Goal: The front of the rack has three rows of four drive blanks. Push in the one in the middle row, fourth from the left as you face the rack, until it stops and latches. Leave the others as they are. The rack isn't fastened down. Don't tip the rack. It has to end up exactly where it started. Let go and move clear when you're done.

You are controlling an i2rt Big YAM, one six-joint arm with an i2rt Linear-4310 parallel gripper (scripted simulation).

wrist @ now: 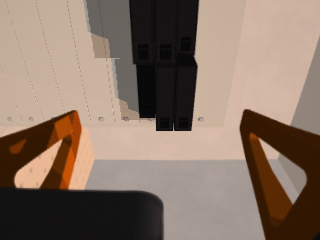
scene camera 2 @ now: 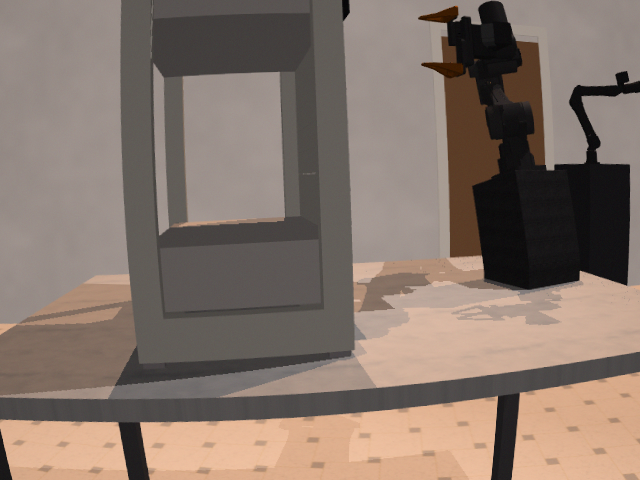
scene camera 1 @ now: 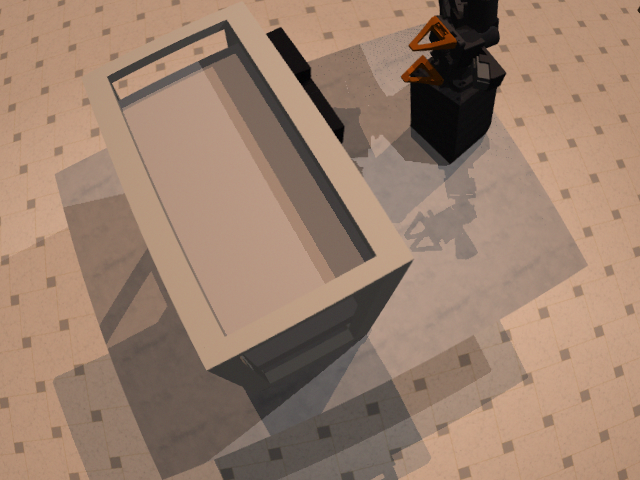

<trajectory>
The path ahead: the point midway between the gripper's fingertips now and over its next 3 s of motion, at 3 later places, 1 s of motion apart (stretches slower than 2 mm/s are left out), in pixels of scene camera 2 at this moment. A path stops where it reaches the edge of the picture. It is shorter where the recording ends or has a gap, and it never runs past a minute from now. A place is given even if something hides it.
The gripper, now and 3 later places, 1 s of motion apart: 420, 40; 388, 46; 359, 49; 332, 46
</trajectory>
